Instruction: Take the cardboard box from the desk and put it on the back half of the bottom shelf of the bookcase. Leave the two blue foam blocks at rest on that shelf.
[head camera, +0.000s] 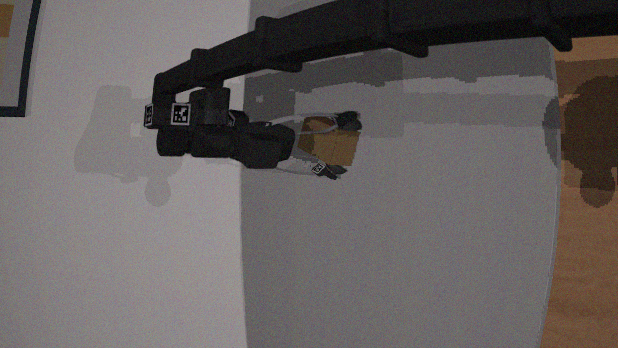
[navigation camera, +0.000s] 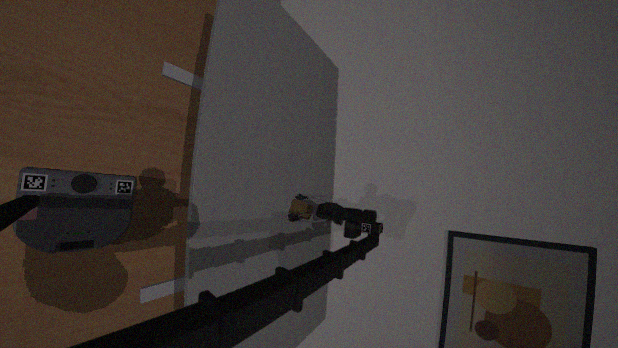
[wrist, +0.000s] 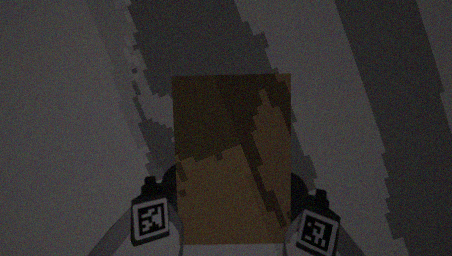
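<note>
The brown cardboard box is at the grey desk, near the wall side. Whether it touches the desk top is hard to tell. My gripper is shut on the box, with one dark fingertip against each of two opposite sides. In the wrist view the box sits upright in the picture, centred between the fingers, and its far part reaches beyond the fingertips. The bookcase and the blue foam blocks do not show in these views.
My arm reaches across above the desk. A pale wall rises along the desk's far edge, with a framed picture on it. My base stands on the wooden floor beyond the desk's near edge.
</note>
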